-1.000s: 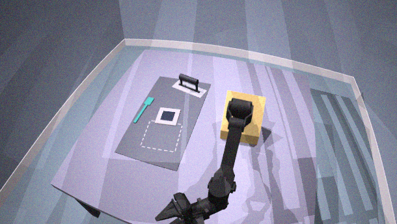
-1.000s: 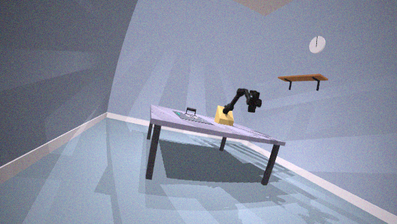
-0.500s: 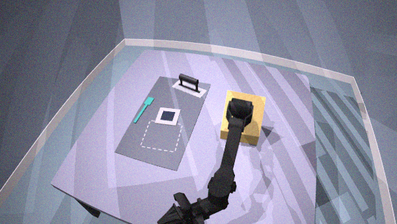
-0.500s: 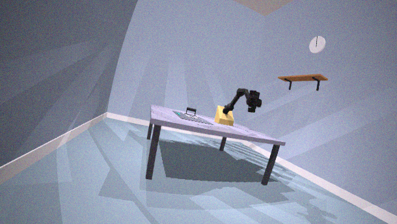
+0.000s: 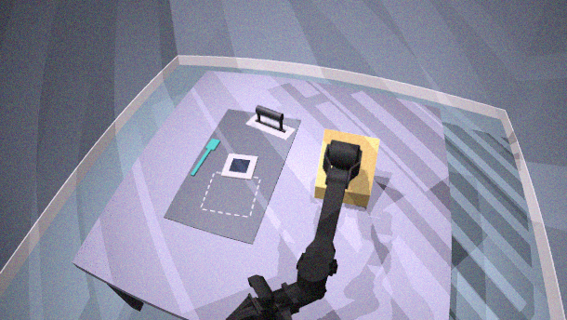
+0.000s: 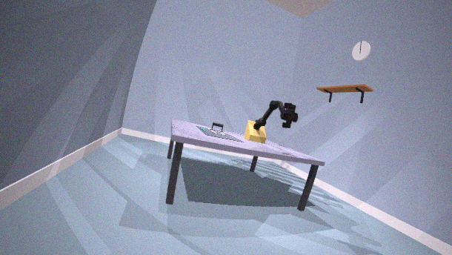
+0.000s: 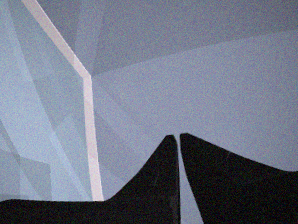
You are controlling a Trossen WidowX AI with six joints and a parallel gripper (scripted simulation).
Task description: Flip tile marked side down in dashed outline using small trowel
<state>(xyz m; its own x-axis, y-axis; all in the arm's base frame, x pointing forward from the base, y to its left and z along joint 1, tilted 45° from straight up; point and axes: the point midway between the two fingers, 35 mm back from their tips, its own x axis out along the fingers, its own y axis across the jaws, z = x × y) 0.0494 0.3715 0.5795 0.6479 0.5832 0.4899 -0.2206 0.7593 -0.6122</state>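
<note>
Now: gripper tip 66 cm to the left of the teal trowel, 49 cm short of it and 29 cm above it. The rest, counted from my gripper tip: tile: 64 cm to the right, 33 cm ahead, 29 cm below; grey mat: 65 cm to the right, 35 cm ahead, 32 cm below.
</note>
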